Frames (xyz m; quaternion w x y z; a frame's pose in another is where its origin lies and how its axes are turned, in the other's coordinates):
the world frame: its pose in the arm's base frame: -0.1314 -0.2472 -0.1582 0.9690 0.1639 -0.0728 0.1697
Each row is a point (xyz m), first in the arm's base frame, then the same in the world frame.
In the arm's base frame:
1: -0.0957 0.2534 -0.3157
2: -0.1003 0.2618 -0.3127
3: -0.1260 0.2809 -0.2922
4: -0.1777 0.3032 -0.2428
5: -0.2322 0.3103 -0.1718
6: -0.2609 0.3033 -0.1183
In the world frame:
1: 0.1550 0.3861 -0.3218
2: 0.1538 0.3961 -0.3215
3: 0.1398 0.4281 -0.3066
4: 0.1081 0.4807 -0.2636
5: 0.0735 0.5270 -0.1950
6: 0.0551 0.5466 -0.1401

